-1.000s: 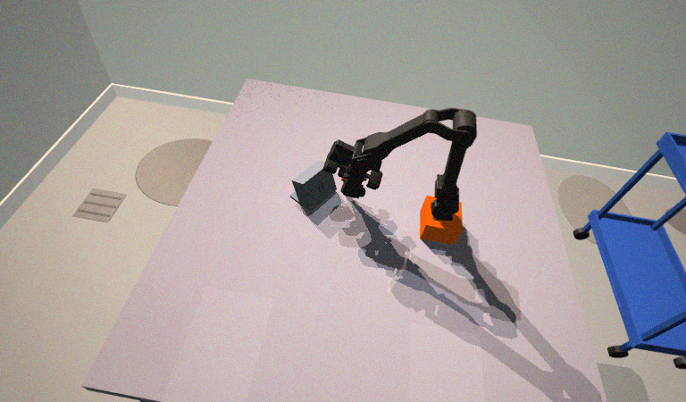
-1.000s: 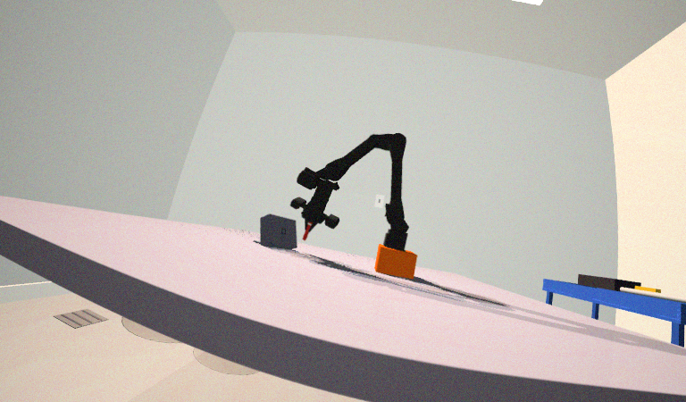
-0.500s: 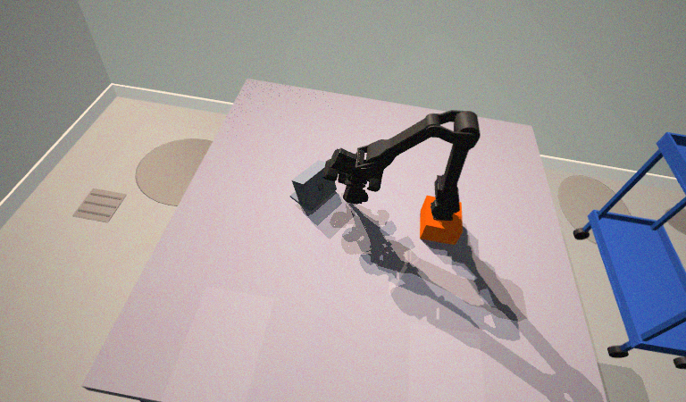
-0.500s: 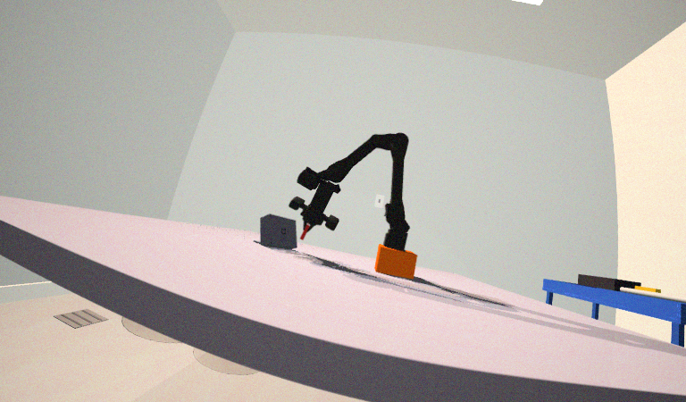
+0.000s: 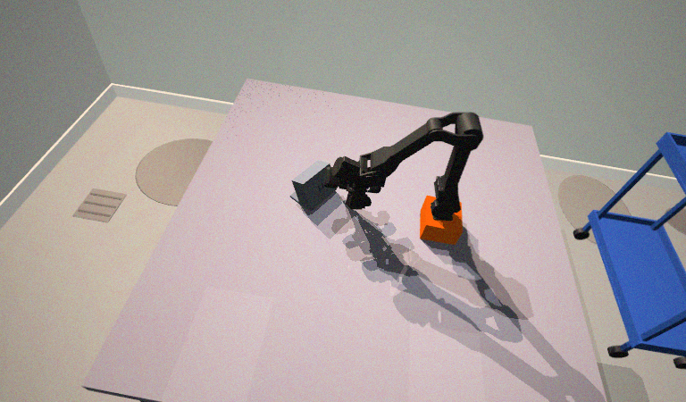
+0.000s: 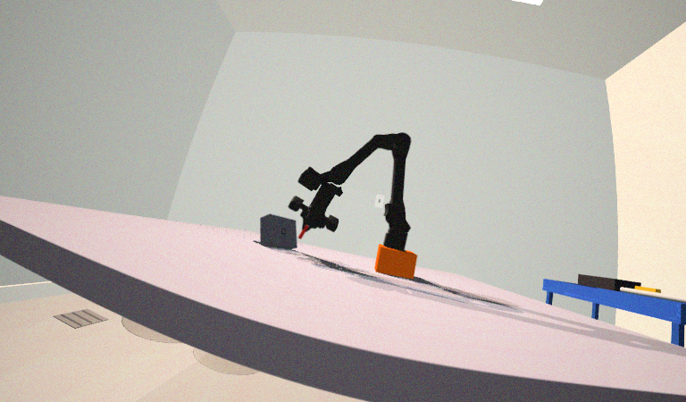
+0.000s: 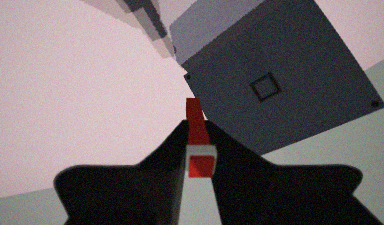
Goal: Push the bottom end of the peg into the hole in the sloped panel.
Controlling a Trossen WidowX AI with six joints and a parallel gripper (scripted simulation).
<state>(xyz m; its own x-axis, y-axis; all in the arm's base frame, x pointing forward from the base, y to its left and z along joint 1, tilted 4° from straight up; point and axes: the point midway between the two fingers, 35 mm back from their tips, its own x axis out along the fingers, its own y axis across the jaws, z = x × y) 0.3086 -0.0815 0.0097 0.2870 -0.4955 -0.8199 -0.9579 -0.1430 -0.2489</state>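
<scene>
My gripper tip is 90 mm short of the sloped panel, 30 mm above it and 10 mm to the left of it. Round my gripper tip: red square peg: 10 mm to the left, 10 mm behind, 10 mm above.
</scene>
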